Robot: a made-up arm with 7 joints. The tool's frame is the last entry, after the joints. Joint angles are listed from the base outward.
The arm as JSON. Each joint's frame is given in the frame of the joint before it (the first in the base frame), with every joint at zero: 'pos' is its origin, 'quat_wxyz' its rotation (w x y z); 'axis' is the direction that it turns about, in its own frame. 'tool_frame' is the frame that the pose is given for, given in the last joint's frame.
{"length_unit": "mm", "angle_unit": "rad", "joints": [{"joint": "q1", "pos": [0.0, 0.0, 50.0], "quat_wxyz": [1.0, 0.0, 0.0, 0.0], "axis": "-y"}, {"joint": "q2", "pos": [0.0, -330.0, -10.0], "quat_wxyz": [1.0, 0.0, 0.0, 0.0], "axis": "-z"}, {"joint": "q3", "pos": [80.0, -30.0, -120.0], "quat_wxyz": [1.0, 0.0, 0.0, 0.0], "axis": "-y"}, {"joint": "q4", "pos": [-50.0, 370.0, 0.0], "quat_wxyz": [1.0, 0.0, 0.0, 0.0], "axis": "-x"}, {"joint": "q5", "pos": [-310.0, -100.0, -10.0], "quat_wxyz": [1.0, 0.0, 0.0, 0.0], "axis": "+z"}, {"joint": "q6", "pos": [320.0, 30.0, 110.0], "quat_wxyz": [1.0, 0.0, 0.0, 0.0], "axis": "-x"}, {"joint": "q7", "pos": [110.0, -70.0, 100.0], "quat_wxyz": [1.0, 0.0, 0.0, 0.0], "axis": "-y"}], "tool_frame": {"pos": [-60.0, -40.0, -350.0], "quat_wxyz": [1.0, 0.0, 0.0, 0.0]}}
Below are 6 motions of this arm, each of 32 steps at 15 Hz.
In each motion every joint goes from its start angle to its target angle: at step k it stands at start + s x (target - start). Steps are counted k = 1, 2, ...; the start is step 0. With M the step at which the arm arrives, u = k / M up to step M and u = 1 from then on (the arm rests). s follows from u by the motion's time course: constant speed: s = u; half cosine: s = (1 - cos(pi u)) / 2; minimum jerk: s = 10 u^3 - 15 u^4 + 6 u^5.
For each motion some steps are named. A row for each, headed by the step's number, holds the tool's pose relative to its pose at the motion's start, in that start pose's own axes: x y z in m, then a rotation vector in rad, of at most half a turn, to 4 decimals.
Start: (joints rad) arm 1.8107 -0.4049 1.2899 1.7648 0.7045 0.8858 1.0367
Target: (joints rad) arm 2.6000 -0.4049 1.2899 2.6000 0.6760 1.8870 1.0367
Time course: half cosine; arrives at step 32
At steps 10, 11, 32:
10: -0.0077 -0.0070 -0.0356 -0.1970 0.2164 0.3359
11: -0.0092 -0.0076 -0.0428 -0.2266 0.2595 0.4007
32: -0.1160 0.0230 -0.2097 -0.2387 1.0185 1.5512

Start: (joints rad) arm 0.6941 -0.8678 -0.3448 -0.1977 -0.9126 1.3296 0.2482
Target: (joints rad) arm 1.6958 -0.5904 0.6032 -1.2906 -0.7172 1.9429 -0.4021
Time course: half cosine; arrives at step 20
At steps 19, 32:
19: 0.4044 0.1446 0.2322 0.5410 -0.4163 -0.8056
32: 0.4063 0.1412 0.2354 0.5409 -0.4226 -0.8111

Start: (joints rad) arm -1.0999 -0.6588 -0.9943 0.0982 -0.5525 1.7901 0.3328
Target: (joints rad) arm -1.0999 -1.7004 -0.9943 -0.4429 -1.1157 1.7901 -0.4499
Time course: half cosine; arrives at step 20
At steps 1, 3, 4, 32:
1: -0.0025 0.0008 0.0002 -0.0019 0.0051 -0.0008
3: -0.0221 0.0074 0.0020 -0.0168 0.0451 -0.0068
4: -0.0382 0.0133 0.0034 -0.0292 0.0789 -0.0122
32: -0.2693 0.1586 0.0308 -0.2964 0.8288 -0.2062

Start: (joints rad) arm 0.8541 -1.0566 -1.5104 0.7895 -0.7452 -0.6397 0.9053
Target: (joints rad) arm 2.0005 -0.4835 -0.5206 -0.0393 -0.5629 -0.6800 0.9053
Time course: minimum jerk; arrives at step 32
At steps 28, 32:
28: -0.1630 -0.3850 0.1338 0.0901 -1.4130 -1.4100
32: -0.1615 -0.3889 0.1390 0.1011 -1.4495 -1.4130

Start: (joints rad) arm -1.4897 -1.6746 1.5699 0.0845 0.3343 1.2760 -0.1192
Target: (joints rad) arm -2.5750 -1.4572 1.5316 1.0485 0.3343 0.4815 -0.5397
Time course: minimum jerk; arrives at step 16
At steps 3, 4, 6, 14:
3: 0.0034 0.0042 0.0099 -0.0152 0.0772 0.0018
4: 0.0082 0.0089 0.0212 -0.0310 0.1649 0.0043
6: 0.0307 0.0243 0.0566 -0.0730 0.4470 0.0144
14: 0.2530 0.0788 0.1390 -0.1332 1.6891 0.0945

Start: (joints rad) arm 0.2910 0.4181 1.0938 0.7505 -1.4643 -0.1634 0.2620
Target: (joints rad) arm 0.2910 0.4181 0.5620 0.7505 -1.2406 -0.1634 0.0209
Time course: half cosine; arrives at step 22
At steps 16, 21, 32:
16: 0.0211 0.1904 0.0397 -0.2388 0.3360 0.5139
21: 0.0161 0.2237 0.0450 -0.2999 0.4083 0.6111
32: 0.0159 0.2247 0.0452 -0.3018 0.4105 0.6140

